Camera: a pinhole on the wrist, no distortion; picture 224 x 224 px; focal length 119.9 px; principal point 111.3 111.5 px. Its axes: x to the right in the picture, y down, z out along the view. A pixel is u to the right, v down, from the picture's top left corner.
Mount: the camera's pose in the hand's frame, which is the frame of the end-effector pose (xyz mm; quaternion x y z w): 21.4 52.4 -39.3 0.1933 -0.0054 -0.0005 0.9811
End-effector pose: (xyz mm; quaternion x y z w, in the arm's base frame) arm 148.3 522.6 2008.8 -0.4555 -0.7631 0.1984 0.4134
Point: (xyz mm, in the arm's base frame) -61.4 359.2 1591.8
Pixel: 22.2 172.4
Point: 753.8 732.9 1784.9
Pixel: behind the camera
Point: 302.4 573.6 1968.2
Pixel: behind the camera
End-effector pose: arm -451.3 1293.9 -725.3 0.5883 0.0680 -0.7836 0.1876
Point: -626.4 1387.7 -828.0
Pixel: 169.3 24.8
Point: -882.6 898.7 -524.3
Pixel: 106.8 205.1
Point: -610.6 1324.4 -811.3
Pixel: 169.8 59.4
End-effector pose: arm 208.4 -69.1 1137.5 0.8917 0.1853 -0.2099 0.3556
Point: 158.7 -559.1 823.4
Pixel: 114.2 180.5
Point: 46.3 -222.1 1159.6
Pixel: outside the picture
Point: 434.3 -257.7 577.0
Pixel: 213.9 127.5
